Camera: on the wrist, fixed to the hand. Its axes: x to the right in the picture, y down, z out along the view.
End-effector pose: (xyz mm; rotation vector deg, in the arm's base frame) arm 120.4 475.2 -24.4 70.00 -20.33 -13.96
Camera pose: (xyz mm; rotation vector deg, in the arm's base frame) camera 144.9 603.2 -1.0 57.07 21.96 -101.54
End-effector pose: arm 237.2 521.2 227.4 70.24 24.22 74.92
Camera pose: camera 106.1 539.0 230.9 32.69 40.22 -10.38
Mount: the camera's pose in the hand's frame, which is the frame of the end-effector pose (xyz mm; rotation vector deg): -21.6 63.7 -114.0 -12.83 -20.49 -87.83
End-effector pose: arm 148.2 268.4 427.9 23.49 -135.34 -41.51
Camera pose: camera 231.4 284.1 529.6 -110.18 92.07 88.68
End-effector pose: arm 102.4 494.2 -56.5 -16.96 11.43 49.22
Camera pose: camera 33.6 479.9 -168.7 -22.38 -25.51 -34.53
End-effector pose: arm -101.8 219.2 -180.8 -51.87 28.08 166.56
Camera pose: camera -31.4 123.6 -239.3 -21.54 -24.60 90.99
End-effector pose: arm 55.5 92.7 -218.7 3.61 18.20 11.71
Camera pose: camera -12.7 153.8 -314.3 -20.89 -4.42 -73.35
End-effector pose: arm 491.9 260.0 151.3 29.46 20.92 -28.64
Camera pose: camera 485.0 378.3 92.3 -10.75 23.70 -112.94
